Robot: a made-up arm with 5 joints. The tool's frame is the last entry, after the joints. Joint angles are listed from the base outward. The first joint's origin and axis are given. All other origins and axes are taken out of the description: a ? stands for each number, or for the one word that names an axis. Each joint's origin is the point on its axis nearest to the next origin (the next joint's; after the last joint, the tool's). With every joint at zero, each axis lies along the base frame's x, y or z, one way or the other. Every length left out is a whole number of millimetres.
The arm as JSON. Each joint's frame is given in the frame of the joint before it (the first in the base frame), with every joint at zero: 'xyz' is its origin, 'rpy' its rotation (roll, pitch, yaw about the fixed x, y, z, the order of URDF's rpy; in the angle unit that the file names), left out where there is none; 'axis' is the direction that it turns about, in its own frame. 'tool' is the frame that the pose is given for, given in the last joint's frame.
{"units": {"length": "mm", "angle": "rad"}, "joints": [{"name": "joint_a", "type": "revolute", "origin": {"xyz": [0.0, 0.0, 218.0]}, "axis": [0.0, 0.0, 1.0]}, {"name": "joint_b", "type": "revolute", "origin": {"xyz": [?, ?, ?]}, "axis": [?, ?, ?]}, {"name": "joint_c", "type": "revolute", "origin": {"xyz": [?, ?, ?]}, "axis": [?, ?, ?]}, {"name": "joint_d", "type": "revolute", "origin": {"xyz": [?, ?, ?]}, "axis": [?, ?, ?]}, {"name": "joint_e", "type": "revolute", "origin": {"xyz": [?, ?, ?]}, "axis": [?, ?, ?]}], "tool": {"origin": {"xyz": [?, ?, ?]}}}
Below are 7 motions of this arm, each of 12 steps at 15 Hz.
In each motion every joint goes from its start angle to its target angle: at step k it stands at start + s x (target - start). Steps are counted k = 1, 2, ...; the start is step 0. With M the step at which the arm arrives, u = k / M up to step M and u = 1 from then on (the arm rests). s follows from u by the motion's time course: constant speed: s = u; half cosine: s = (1 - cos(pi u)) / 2; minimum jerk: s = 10 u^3 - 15 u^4 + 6 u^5.
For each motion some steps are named. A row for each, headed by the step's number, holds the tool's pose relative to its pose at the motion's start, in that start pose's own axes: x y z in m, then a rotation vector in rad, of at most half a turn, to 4 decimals.
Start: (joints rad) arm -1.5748 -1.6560 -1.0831 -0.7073 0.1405
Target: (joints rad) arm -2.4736 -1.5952 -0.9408 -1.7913 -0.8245
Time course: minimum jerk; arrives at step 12
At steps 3, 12:
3: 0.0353 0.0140 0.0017 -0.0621 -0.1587 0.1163
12: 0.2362 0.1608 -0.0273 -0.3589 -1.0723 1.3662

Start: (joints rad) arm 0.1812 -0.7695 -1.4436 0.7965 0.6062
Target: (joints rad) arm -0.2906 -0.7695 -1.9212 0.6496 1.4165
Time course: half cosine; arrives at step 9
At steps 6, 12:
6: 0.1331 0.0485 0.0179 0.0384 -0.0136 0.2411
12: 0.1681 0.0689 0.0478 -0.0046 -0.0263 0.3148

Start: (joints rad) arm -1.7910 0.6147 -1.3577 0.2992 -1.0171
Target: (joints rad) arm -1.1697 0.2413 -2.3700 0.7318 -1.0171
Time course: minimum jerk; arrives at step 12
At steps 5, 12:
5: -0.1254 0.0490 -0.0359 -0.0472 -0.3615 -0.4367
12: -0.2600 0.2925 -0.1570 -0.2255 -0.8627 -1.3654

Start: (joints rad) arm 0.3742 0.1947 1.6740 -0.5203 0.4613
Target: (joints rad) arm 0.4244 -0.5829 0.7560 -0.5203 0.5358
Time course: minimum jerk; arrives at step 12
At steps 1, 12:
1: 0.0007 0.0002 0.0009 -0.0043 -0.0034 0.0022
12: 0.0741 0.1288 0.1337 -0.5653 -0.7905 0.5660

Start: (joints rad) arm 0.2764 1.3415 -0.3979 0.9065 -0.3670
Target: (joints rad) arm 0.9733 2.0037 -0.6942 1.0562 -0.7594
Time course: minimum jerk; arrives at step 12
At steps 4, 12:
4: 0.0385 0.0034 -0.0230 0.1056 -0.2999 0.0064
12: 0.1882 0.0232 -0.0379 0.5136 -1.4240 -0.1503

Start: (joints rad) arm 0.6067 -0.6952 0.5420 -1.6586 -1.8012
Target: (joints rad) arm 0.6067 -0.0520 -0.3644 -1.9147 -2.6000
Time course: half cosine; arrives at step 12
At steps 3, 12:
3: -0.0133 -0.0098 0.0108 0.0295 -0.0194 0.1195
12: -0.0723 -0.0762 0.1243 0.5411 0.0714 0.4610

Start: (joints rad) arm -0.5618 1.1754 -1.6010 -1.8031 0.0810
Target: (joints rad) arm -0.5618 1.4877 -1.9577 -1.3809 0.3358
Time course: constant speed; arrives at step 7
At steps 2, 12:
2: -0.0330 -0.0089 -0.0032 -0.0972 0.0830 -0.0432
12: -0.1156 -0.0386 0.0103 -0.3238 0.1946 -0.1816

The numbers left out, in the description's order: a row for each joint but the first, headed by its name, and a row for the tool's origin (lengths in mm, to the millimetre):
joint_b: xyz 77.0 89.0 0.0, axis -1.0 0.0 0.0
joint_c: xyz 0.0 -51.0 -90.0, axis 0.0 1.0 0.0
joint_d: xyz -221.0 0.0 -70.0, axis 0.0 0.0 -1.0
joint_e: xyz 203.0 -238.0 0.0, axis 0.0 1.0 0.0
tool: xyz 0.0 0.0 40.0

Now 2 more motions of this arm.
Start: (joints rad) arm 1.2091 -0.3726 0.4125 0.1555 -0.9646
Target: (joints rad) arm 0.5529 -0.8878 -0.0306 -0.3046 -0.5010
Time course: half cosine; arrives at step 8
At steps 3, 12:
3: -0.0208 0.0485 -0.0594 0.1609 -0.0635 -0.1642
12: 0.0534 0.1355 -0.1344 0.3745 -0.3958 -0.3650

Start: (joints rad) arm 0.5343 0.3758 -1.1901 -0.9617 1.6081
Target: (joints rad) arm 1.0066 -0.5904 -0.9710 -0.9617 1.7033
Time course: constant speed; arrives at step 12
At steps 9, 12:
9: -0.0437 0.0407 0.0624 0.4421 -0.3741 0.5247
12: -0.0688 0.0544 0.0821 0.5433 -0.4896 0.7542

